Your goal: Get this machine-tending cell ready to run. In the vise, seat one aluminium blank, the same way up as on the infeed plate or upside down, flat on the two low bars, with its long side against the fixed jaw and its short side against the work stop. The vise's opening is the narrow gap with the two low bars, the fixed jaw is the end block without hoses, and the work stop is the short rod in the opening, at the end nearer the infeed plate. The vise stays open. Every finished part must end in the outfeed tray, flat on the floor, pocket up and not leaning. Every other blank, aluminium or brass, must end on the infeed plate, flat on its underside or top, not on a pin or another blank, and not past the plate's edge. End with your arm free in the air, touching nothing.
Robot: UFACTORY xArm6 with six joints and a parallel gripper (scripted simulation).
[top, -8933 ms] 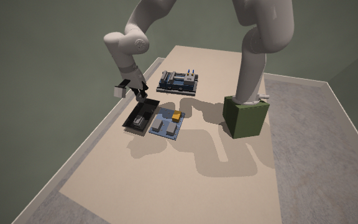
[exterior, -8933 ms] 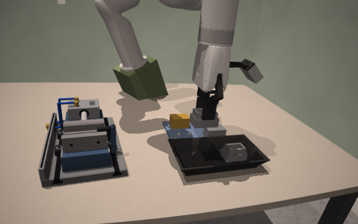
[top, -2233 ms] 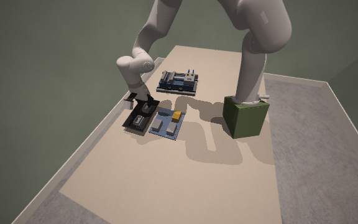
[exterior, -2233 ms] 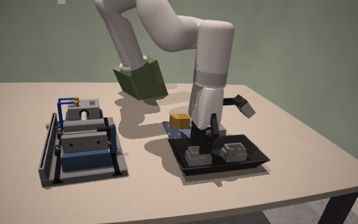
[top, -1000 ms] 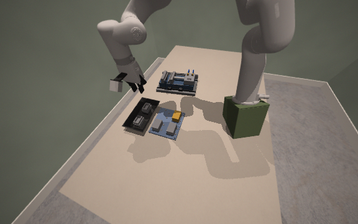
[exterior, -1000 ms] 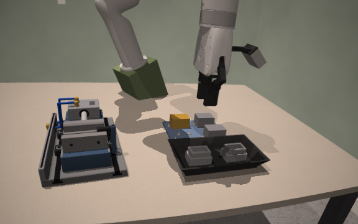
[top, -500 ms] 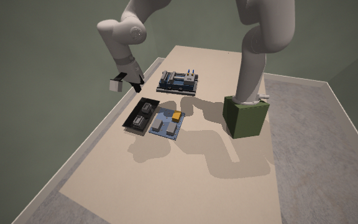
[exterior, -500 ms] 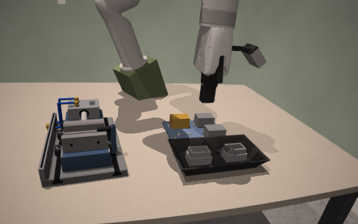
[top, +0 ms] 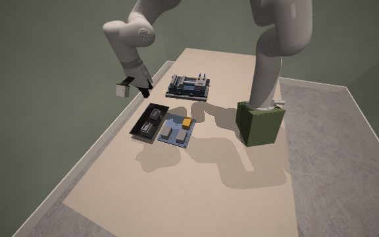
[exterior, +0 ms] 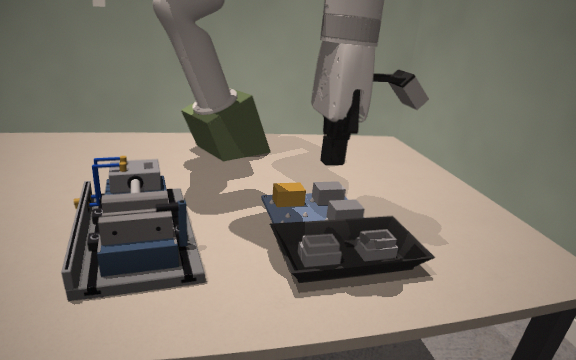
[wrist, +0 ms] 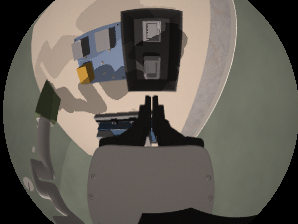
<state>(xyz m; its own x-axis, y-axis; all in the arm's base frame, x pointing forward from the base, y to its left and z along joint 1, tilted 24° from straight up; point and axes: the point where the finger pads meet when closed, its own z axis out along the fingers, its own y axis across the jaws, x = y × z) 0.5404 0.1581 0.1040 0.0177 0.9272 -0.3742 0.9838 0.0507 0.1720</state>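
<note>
My gripper is now 21 cm past the brass blank, 17 cm above it and 1 cm to the right of it. Round my hand: vise (29 cm to the right, 16 cm below, 12 cm behind).
</note>
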